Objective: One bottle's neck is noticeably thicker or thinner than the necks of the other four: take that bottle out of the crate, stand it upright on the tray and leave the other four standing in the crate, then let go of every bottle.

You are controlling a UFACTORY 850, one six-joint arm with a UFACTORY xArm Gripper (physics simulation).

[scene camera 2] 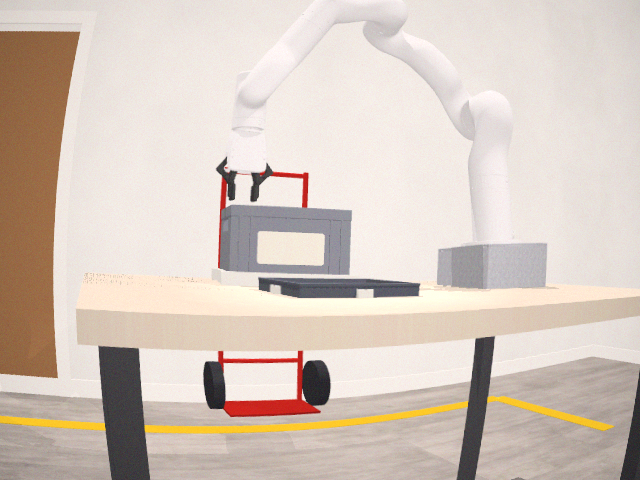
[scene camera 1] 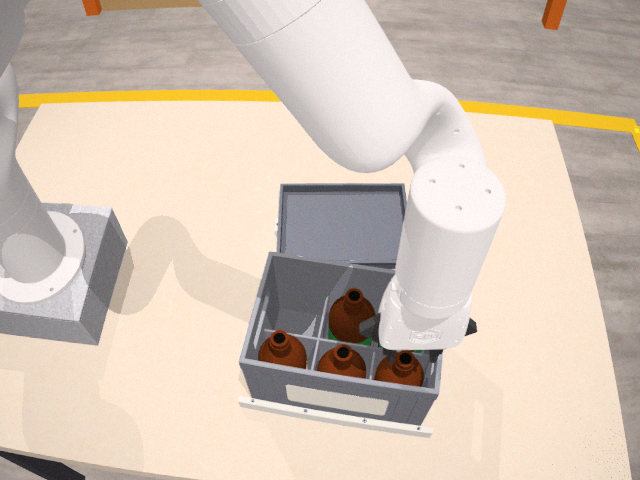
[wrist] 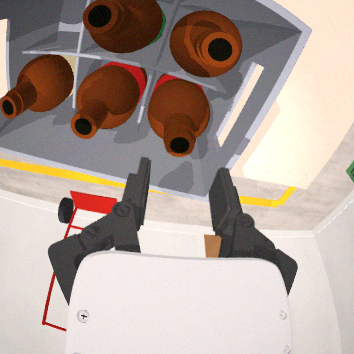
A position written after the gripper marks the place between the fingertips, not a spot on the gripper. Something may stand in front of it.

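Observation:
The scene contains a bottle point(scene camera 1: 406, 369) and a bottle point(scene camera 1: 280, 348). With them is the gripper point(scene camera 1: 411, 353), visible too at point(scene camera 2: 242, 201) and at point(wrist: 181, 175).

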